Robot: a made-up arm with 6 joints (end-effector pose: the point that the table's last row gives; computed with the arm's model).
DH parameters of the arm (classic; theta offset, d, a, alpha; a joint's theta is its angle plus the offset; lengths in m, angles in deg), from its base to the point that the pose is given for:
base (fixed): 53.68 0 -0.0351 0
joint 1: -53.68 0.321 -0.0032 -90
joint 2: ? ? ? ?
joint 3: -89.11 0.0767 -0.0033 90
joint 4: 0 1.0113 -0.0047 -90
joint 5: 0 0.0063 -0.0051 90
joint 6: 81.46 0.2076 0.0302 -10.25
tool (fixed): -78.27 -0.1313 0 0
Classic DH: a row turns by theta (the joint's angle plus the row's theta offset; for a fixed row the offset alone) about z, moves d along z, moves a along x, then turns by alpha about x.
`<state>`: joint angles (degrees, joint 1 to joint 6).
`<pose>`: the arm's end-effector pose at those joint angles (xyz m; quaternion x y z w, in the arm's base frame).
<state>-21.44 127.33 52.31 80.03 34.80 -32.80</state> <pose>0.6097 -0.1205 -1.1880 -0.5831 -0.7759 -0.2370 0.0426</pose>
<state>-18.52 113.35 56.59 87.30 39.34 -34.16</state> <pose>0.8756 -0.1731 -1.0026 0.5757 0.7587 0.3031 0.0316</pose>
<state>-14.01 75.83 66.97 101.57 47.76 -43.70</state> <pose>1.3540 -0.2172 -0.2944 0.4499 0.7154 0.4673 0.2597</pose>
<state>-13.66 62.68 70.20 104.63 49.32 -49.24</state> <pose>1.4182 -0.2239 -0.0069 0.3747 0.6969 0.4995 0.3528</pose>
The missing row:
joint 2: 89.11 0 -0.7608 0
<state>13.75 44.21 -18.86 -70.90 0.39 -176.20</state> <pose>0.8809 0.2980 1.8746 0.2428 0.0830 0.8669 0.4275</pose>
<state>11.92 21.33 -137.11 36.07 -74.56 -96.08</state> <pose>-0.6702 -0.1521 0.5322 0.7030 -0.6772 0.2031 0.0768</pose>
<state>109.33 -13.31 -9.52 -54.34 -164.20 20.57</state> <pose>0.0370 -0.5873 1.9271 0.2740 -0.9488 -0.1520 0.0390</pose>
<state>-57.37 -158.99 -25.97 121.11 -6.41 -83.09</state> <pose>-0.0360 0.1721 -1.4818 0.7509 0.6475 -0.1037 0.0781</pose>
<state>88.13 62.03 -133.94 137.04 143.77 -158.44</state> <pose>-0.1666 -0.2819 0.9609 0.2446 -0.8637 -0.4403 0.0185</pose>
